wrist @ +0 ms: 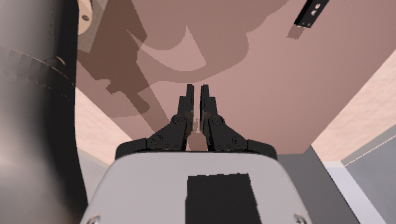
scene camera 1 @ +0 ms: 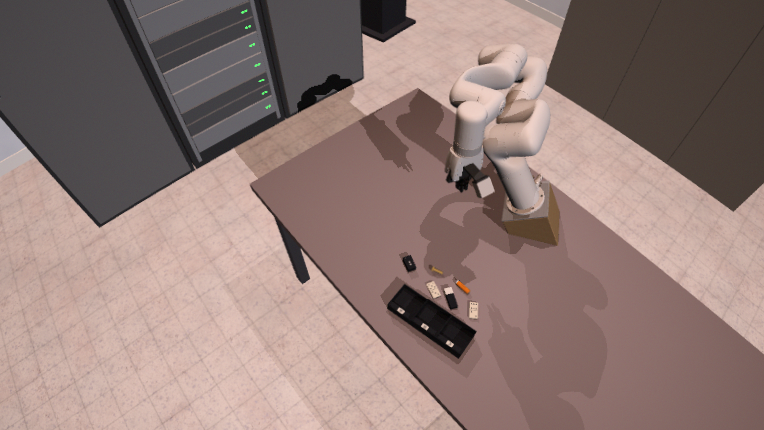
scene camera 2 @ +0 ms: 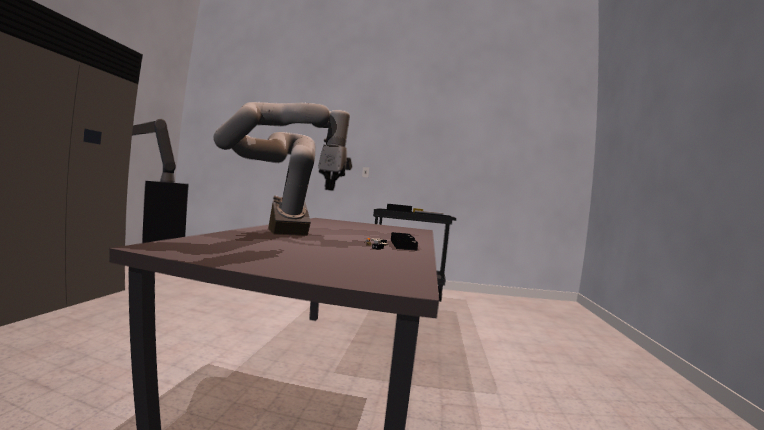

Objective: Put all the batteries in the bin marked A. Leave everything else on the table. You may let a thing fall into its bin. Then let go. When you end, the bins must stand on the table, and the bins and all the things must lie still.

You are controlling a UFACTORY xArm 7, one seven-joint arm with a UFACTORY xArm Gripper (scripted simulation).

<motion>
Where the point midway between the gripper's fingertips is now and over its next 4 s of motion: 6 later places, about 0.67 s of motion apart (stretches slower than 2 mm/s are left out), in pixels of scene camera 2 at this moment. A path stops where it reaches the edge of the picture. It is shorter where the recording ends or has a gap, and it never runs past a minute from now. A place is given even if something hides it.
My gripper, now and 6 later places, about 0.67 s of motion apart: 329,190; 349,185; 369,189; 380,196; 396,217; 407,233; 406,244
</motion>
